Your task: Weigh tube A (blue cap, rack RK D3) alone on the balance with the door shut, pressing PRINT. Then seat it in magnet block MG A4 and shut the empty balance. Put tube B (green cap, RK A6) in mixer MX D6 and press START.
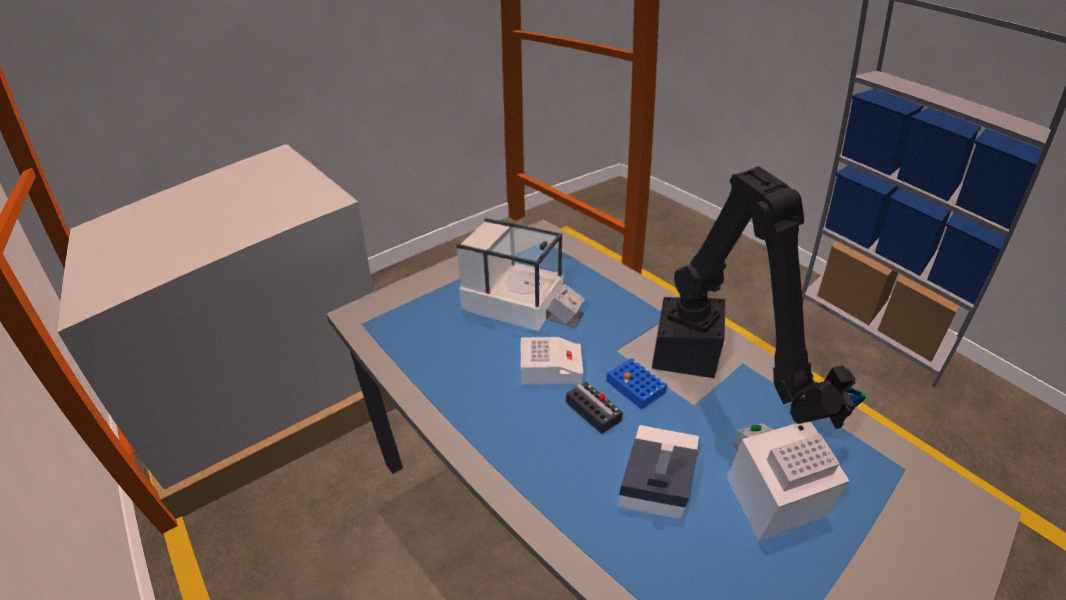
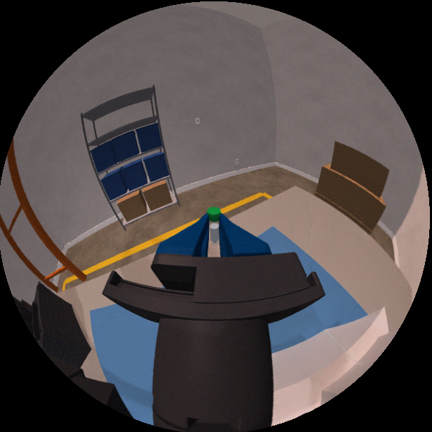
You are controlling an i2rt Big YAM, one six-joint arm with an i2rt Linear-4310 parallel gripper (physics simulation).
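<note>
My gripper [image 1: 856, 398] [image 2: 213, 217] is shut on tube B, whose green cap [image 1: 862, 394] [image 2: 214, 214] stands out past the blue fingertips. It is behind and above the white mixer [image 1: 772, 499], clear of its grey well block [image 1: 805, 459]. A green button [image 1: 755, 427] shows at the mixer's left back. The balance [image 1: 499, 304] stands at the far left with a bare pan [image 1: 522, 282]; its door position is hard to tell. The black magnet block [image 1: 593, 407] holds a red-capped tube [image 1: 602, 397]. The blue rack [image 1: 646, 390] holds an orange-capped tube [image 1: 627, 376]. I cannot make out tube A's blue cap.
A white keypad device [image 1: 550, 361] stands between the balance and magnet block. A grey and white device [image 1: 658, 477] stands left of the mixer. The balance's display unit [image 1: 566, 304] is at its right. A shelf unit [image 1: 951, 104] [image 2: 86, 131] stands beyond the table.
</note>
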